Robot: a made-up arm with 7 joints. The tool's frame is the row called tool.
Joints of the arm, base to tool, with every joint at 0 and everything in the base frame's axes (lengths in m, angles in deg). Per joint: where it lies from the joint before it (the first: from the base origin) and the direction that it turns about. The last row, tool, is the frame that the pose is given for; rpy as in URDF.
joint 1: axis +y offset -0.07 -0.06 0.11
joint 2: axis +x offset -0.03 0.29 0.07
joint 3: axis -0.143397 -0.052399 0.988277 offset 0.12 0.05 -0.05
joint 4: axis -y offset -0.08 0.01 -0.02
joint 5: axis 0.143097 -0.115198 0.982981 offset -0.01 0.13 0
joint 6: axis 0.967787 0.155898 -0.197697 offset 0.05 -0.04 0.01
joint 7: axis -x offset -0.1 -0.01 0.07
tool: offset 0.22 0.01 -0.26 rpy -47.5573 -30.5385 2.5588
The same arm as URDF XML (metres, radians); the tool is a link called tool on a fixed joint. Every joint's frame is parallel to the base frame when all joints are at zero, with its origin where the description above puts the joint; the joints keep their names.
<robot name="arm">
  <link name="base"/>
  <link name="link1"/>
  <link name="link2"/>
  <link name="link3"/>
  <link name="link4"/>
  <link name="link5"/>
  <link name="link6"/>
  <link name="link7"/>
  <link name="tool"/>
  <joint name="joint 1" type="continuous">
    <parent link="base"/>
    <child link="link1"/>
    <origin xyz="-0.07 -0.06 0.11" rpy="0 0 0"/>
    <axis xyz="0 1 0"/>
  </joint>
  <joint name="joint 2" type="continuous">
    <parent link="link1"/>
    <child link="link2"/>
    <origin xyz="-0.03 0.29 0.07" rpy="0 0 0"/>
    <axis xyz="1 0 0"/>
  </joint>
  <joint name="joint 3" type="continuous">
    <parent link="link2"/>
    <child link="link3"/>
    <origin xyz="0.12 0.05 -0.05" rpy="0 0 0"/>
    <axis xyz="-0.143397 -0.052399 0.988277"/>
  </joint>
  <joint name="joint 4" type="continuous">
    <parent link="link3"/>
    <child link="link4"/>
    <origin xyz="-0.08 0.01 -0.02" rpy="0 0 0"/>
    <axis xyz="0 -1 0"/>
  </joint>
  <joint name="joint 5" type="continuous">
    <parent link="link4"/>
    <child link="link5"/>
    <origin xyz="-0.01 0.13 0" rpy="0 0 0"/>
    <axis xyz="0.143097 -0.115198 0.982981"/>
  </joint>
  <joint name="joint 6" type="continuous">
    <parent link="link5"/>
    <child link="link6"/>
    <origin xyz="0.05 -0.04 0.01" rpy="0 0 0"/>
    <axis xyz="0.967787 0.155898 -0.197697"/>
  </joint>
  <joint name="joint 7" type="continuous">
    <parent link="link6"/>
    <child link="link7"/>
    <origin xyz="-0.1 -0.01 0.07" rpy="0 0 0"/>
    <axis xyz="-1 0 0"/>
  </joint>
  <joint name="tool_fixed" type="fixed">
    <parent link="link7"/>
    <child link="tool"/>
    <origin xyz="0.22 0.01 -0.26" rpy="-0.83 -0.533 0.0447"/>
  </joint>
</robot>

